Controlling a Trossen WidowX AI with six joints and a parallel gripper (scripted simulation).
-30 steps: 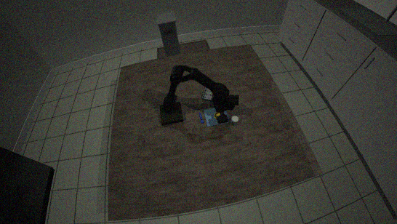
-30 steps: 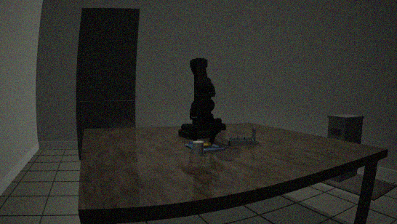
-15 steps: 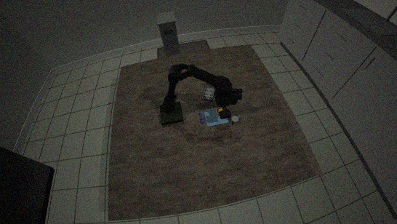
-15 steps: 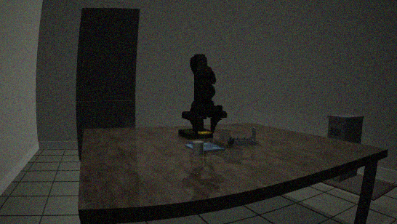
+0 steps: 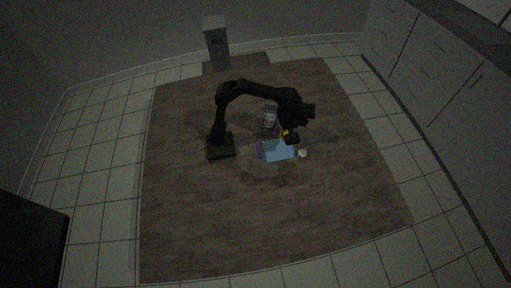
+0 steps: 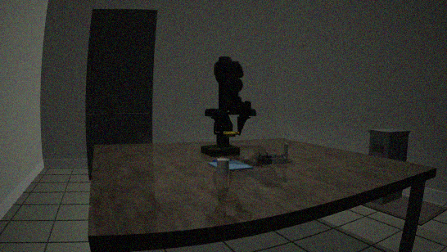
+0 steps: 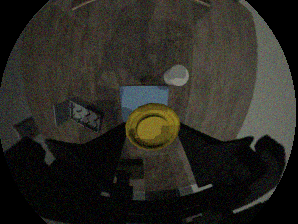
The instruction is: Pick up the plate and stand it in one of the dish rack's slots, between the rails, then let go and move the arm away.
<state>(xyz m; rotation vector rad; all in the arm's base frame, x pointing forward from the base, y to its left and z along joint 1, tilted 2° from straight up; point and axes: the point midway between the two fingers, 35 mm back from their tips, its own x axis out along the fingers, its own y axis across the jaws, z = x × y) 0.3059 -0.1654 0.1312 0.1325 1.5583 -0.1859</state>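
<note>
Right now the dish rack is 210 mm to the left of my gripper tip and 100 mm below it. Also, from my gripper tip: white cup (60 mm ahead, 70 mm to the right, 100 mm below); yellow plate (10 mm above); light blue cloth (30 mm behind, 20 mm to the left, 120 mm below).
</note>
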